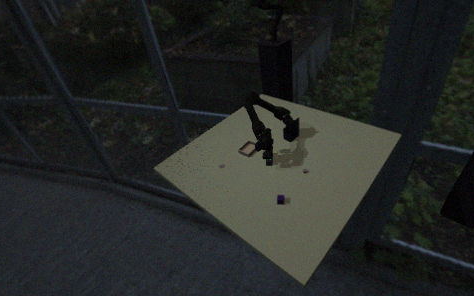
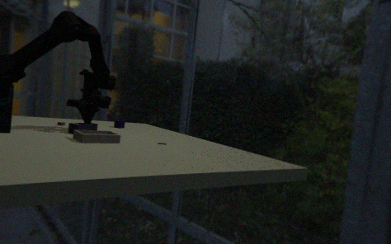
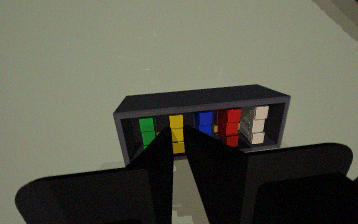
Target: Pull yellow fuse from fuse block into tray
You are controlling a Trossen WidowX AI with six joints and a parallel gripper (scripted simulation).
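The blue fuse lies 2 cm behind my gripper tip, 1 cm to the right of it and 1 cm below it. Also, from my gripper tip: yellow fuse: 1 cm below; then red fuse: 3 cm behind, 2 cm to the right, 1 cm below; then green fuse: 2 cm ahead, 1 cm to the left, 1 cm below.
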